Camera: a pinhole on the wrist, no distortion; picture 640 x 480 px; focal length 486.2 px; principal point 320.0 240.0 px. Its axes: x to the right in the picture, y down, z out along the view. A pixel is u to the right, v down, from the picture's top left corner.
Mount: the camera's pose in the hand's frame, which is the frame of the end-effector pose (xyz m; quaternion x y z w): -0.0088 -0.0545 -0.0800 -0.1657 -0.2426 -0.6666 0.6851
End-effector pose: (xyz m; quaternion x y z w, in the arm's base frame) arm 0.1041 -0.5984 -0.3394 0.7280 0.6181 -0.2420 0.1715
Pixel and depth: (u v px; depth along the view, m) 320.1 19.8 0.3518
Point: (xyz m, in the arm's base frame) 0.1800 -0.8975 -0.3907
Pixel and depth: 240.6 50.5 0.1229
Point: 0.1217 -0.6637 -0.3062
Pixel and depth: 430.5 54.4 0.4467
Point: 0.1263 -0.9832 -0.4865
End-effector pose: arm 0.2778 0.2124 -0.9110 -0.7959 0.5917 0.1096 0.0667
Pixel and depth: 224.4 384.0 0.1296
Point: 0.2419 0.1907 -0.9301
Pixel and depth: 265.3 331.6 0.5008
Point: -0.0054 0.1792 -1.2140
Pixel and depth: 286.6 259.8 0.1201
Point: 0.2536 0.2266 -0.9210
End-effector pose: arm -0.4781 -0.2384 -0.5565 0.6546 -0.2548 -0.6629 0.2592
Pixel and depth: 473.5 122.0 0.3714
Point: -0.7599 -0.1784 -0.4174
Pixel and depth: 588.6 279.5 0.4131
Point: -0.8693 -0.2122 -0.5448
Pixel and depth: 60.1 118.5 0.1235
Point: -0.4597 -0.2517 -0.4727
